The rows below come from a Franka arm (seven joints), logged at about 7 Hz.
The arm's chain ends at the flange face. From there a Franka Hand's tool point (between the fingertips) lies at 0.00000 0.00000 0.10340 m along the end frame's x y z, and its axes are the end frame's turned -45 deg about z.
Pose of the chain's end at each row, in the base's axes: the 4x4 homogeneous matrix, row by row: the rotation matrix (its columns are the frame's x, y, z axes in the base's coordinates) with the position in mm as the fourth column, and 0 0 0 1 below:
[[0.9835 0.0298 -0.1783 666.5], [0.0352 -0.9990 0.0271 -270.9], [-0.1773 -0.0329 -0.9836 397.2], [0 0 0 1]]
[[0.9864 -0.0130 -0.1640 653.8], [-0.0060 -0.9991 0.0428 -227.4], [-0.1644 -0.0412 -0.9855 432.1], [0 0 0 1]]
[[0.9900 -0.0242 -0.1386 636.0], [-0.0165 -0.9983 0.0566 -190.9], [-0.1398 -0.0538 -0.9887 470.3], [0 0 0 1]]
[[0.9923 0.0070 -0.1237 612.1], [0.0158 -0.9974 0.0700 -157.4], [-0.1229 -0.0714 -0.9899 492.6], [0 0 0 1]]
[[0.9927 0.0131 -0.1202 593.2], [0.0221 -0.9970 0.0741 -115.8], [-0.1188 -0.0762 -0.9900 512.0], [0 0 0 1]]
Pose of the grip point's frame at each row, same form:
[[0.6744 0.7165 -0.1783 648.1], [0.7313 -0.6815 0.0271 -268.1], [-0.1021 -0.1486 -0.9836 295.5], [0 0 0 1]]
[[0.7067 0.6883 -0.1640 636.8], [0.7022 -0.7107 0.0428 -223.0], [-0.0871 -0.1454 -0.9855 330.2], [0 0 0 1]]
[[0.7171 0.6829 -0.1386 621.7], [0.6942 -0.7176 0.0566 -185.0], [-0.0608 -0.1369 -0.9887 368.1], [0 0 0 1]]
[[0.6967 0.7066 -0.1237 599.3], [0.7164 -0.6941 0.0700 -150.2], [-0.0364 -0.1374 -0.9899 390.2], [0 0 0 1]]
[[0.6927 0.7112 -0.1202 580.8], [0.7206 -0.6894 0.0741 -108.1], [-0.0301 -0.1379 -0.9900 409.6], [0 0 0 1]]

